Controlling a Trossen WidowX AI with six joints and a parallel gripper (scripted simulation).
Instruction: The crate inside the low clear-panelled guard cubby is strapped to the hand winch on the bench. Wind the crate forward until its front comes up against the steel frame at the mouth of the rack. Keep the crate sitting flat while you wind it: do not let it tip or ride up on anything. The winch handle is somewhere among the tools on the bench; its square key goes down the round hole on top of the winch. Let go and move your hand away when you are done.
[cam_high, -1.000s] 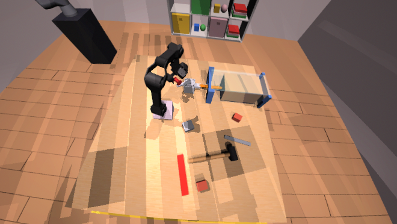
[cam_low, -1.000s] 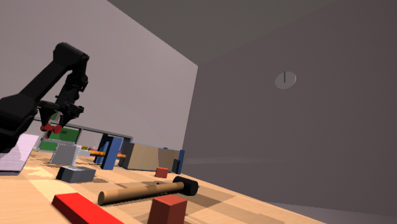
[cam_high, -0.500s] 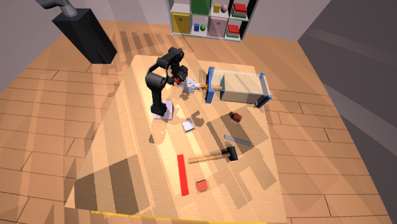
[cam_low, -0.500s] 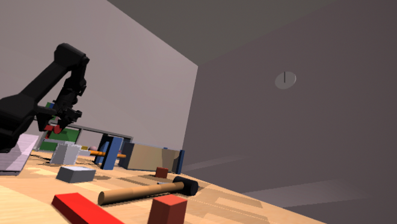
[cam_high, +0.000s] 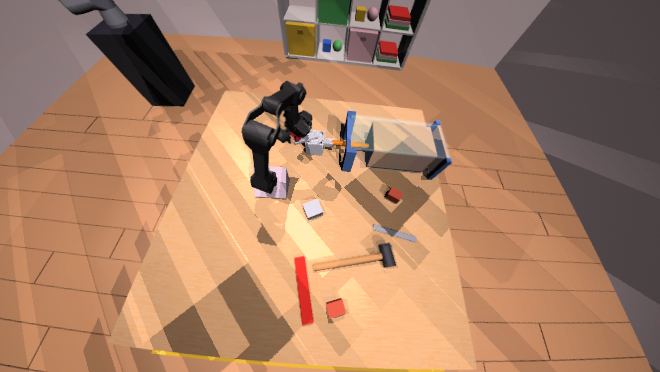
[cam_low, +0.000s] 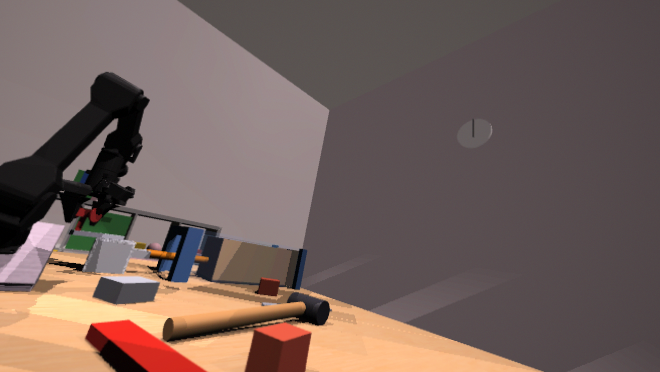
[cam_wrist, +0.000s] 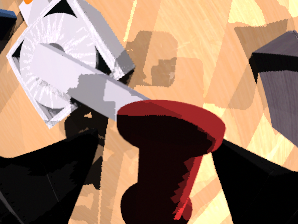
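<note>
Now: gripper tip 30 mm short of the winch handle, 10 mm to the right of it and 10 mm above it. Also, from my gripper tip: red grip: 20 mm above; blue steel frame: 250 mm ahead, 30 mm to the left, 10 mm below; winch: 80 mm ahead, 30 mm to the left, 90 mm below.
</note>
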